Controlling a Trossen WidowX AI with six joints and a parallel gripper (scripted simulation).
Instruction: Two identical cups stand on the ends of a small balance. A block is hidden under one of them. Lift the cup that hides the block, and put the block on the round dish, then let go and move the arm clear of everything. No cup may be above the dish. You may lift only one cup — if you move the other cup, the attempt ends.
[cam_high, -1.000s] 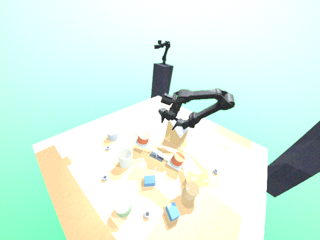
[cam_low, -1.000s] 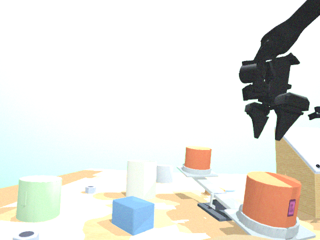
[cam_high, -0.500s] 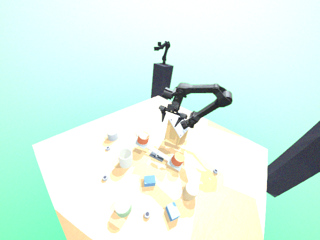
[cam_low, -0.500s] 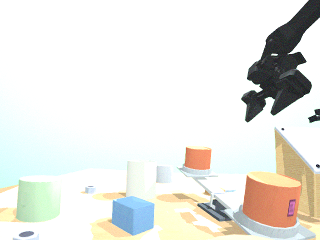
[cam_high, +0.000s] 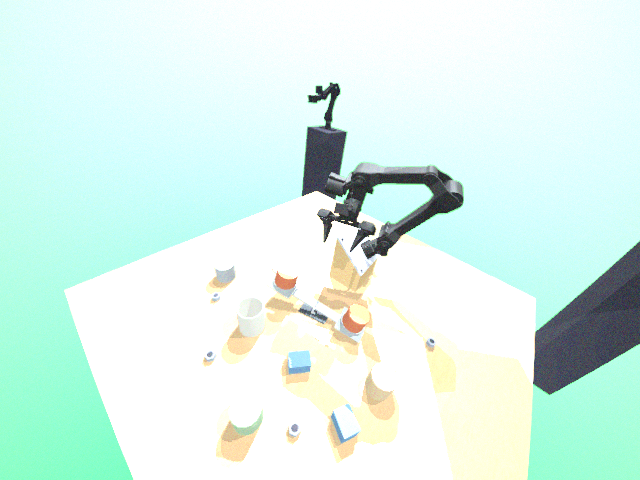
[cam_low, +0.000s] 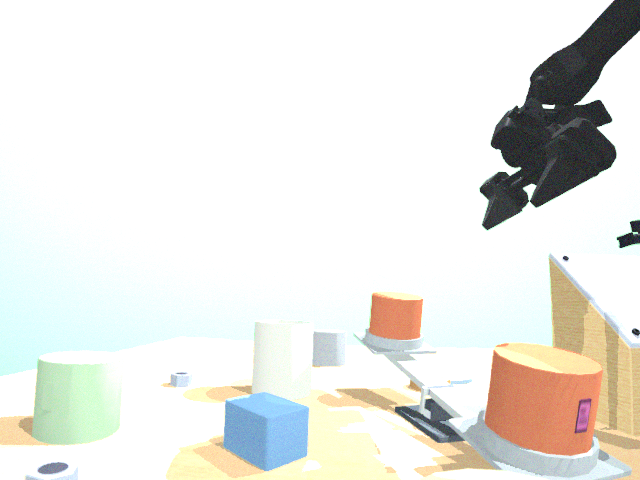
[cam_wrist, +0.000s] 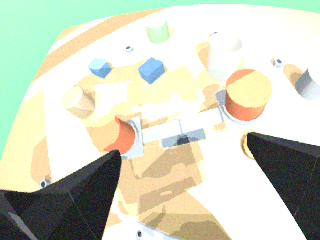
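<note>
My gripper tip is now 50 mm short of the pale teal block, 150 mm to the right of it and 190 mm above it. Round my gripper tip: green cylinder 420 mm ahead, 140 mm to the left, 190 mm below; grey cylinder 230 mm ahead, 330 mm to the right, 190 mm below; cream cup 270 mm ahead, 70 mm to the right, 190 mm below.
</note>
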